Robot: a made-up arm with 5 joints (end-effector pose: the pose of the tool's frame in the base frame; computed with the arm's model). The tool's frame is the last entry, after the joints.
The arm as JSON. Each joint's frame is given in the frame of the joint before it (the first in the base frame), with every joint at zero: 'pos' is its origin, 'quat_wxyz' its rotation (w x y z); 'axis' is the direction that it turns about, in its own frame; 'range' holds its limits. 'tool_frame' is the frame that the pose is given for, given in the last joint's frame.
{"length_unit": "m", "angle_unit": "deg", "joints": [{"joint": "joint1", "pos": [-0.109, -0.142, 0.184], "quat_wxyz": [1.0, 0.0, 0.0, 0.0], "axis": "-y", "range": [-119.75, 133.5]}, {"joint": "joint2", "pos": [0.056, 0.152, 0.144], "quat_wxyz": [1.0, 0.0, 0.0, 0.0], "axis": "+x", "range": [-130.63, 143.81]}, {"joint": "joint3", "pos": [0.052, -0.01, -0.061], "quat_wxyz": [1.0, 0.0, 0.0, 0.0], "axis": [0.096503, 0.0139, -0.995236], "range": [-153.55, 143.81]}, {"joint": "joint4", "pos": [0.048, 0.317, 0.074], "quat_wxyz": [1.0, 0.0, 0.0, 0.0], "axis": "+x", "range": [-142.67, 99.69]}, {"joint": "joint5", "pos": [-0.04, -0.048, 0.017], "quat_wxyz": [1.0, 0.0, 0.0, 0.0], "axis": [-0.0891, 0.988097, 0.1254], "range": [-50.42, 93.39]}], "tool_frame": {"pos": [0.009, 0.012, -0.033], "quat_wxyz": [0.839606, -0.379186, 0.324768, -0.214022]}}
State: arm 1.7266 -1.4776 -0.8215 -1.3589 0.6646
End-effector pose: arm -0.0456 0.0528 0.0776 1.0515 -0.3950 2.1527
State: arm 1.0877 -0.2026 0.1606 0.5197 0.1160
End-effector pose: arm -0.0960 0.2787 0.3665 -0.1818 -0.2149 -0.5756
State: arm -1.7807 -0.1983 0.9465 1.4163 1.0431
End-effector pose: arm -0.0819 0.1929 -0.1840 0.3808 2.6259 -0.2535
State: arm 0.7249 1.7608 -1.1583 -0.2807 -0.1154
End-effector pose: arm -0.3956 0.0052 0.2931 0.4514 -1.0993 0.3093
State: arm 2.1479 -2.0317 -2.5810 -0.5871 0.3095
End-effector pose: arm -0.3794 0.1119 -0.0608 2.8223 -1.0167 0.6581
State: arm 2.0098 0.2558 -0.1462 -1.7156 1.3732
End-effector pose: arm -0.3692 0.2965 0.1023 -0.0590 0.6840 -1.9705
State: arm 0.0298 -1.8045 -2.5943 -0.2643 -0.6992
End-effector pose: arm -0.2031 0.0551 0.5504 -1.5081 0.8968 2.0815
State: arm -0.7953 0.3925 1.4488 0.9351 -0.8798
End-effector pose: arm 0.2719 -0.0097 -0.0010 0.1044 0.7634 -2.5012
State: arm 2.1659 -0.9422 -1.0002 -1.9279 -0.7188
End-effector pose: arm -0.0122 0.1451 0.0649 1.3741 0.7196 1.2565
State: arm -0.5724 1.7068 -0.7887 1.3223 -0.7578
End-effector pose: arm 0.0285 0.0227 0.5525 2.2707 0.7602 0.1495
